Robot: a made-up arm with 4 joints. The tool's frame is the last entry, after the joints. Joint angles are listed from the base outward. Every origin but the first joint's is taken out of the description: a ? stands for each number. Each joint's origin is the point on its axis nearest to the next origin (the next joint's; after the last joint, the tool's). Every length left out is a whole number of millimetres.
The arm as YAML. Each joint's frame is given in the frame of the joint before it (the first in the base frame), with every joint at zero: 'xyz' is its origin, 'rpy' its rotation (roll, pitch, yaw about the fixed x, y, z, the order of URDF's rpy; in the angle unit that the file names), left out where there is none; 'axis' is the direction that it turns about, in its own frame. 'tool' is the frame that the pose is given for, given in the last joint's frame.
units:
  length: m
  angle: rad
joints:
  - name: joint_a
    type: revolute
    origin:
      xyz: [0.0, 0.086, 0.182]
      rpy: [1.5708, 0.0, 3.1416]
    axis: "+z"
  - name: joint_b
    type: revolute
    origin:
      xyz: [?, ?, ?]
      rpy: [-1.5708, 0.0, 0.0]
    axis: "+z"
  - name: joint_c
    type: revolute
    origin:
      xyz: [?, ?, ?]
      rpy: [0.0, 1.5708, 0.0]
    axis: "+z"
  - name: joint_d
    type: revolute
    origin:
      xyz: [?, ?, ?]
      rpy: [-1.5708, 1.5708, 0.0]
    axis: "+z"
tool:
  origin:
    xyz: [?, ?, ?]
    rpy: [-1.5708, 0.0, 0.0]
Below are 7 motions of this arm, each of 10 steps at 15 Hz.
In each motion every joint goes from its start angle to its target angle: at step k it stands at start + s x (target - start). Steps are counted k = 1, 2, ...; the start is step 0. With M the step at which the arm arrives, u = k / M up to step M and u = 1 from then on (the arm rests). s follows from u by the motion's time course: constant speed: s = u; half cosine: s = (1 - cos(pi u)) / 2; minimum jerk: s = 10 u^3 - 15 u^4 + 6 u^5.
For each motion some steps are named. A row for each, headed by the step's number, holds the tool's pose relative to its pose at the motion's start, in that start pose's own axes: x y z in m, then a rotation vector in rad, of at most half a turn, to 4 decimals.
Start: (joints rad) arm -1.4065 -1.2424 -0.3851 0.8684
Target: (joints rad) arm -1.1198 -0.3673 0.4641 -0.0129
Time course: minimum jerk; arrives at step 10
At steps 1, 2, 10:
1: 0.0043 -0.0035 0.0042 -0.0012 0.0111 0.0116
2: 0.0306 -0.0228 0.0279 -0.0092 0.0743 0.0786
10: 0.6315 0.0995 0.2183 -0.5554 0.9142 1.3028

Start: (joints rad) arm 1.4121 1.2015 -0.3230 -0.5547
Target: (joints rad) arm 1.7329 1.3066 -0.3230 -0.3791
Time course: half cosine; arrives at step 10
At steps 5, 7, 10:
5: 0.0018 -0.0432 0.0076 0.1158 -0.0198 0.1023
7: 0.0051 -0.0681 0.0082 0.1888 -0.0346 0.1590
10: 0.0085 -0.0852 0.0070 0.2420 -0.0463 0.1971

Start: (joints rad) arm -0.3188 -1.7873 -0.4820 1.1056
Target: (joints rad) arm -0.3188 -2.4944 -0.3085 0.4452
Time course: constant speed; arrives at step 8
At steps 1, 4, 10:
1: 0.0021 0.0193 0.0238 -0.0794 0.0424 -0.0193
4: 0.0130 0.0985 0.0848 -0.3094 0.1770 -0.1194
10: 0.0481 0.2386 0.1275 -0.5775 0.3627 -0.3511

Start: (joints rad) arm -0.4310 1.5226 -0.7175 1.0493
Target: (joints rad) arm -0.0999 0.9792 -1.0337 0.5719
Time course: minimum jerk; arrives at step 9
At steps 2, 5, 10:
2: -0.0069 0.0235 0.0023 -0.0022 0.0101 -0.0589
5: -0.0143 0.1886 0.0088 0.0360 0.0736 -0.4606
10: 0.0227 0.3016 0.0057 0.1185 0.1041 -0.7473

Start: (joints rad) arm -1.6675 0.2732 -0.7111 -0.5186
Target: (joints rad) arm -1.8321 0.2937 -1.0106 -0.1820
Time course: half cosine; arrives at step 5
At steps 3, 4, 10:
3: 0.0321 -0.0580 -0.1407 0.1193 -0.2815 0.1438
4: 0.0536 -0.0747 -0.1931 0.1719 -0.3838 0.1948
10: 0.0629 -0.0802 -0.2128 0.1930 -0.4220 0.2137

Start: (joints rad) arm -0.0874 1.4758 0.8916 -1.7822
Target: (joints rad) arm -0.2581 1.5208 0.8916 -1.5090
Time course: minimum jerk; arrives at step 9
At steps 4, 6, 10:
4: -0.0218 0.0379 -0.0389 0.0040 -0.1259 -0.0677
6: -0.0362 0.0776 -0.0779 -0.0002 -0.2497 -0.1356
10: -0.0410 0.0993 -0.0986 -0.0058 -0.3152 -0.1719

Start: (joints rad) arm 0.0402 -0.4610 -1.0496 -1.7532
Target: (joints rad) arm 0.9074 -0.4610 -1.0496 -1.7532
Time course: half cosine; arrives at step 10
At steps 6, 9, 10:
6: -0.0518 0.1157 0.0264 0.4793 0.2531 -0.1683
9: -0.0659 0.1665 0.0629 0.7144 0.3773 -0.2509
10: -0.0666 0.1701 0.0662 0.7323 0.3867 -0.2572

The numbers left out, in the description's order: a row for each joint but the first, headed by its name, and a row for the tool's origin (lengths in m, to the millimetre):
joint_b: 0.203 0.136 0.0
joint_c: 0.067 -0.09 0.0
joint_d: 0.037 0.278 0.0
tool: -0.284 0.106 0.0

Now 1 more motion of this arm.
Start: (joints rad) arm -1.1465 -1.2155 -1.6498 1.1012
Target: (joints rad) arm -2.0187 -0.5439 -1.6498 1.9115
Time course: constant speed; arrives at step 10
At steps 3, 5, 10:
3: -0.0234 0.0097 -0.0017 0.1733 -0.0330 -0.1870
5: -0.0341 0.0151 -0.0025 0.2841 -0.0524 -0.3138
10: -0.0495 0.0208 -0.0109 0.5466 -0.0909 -0.6368

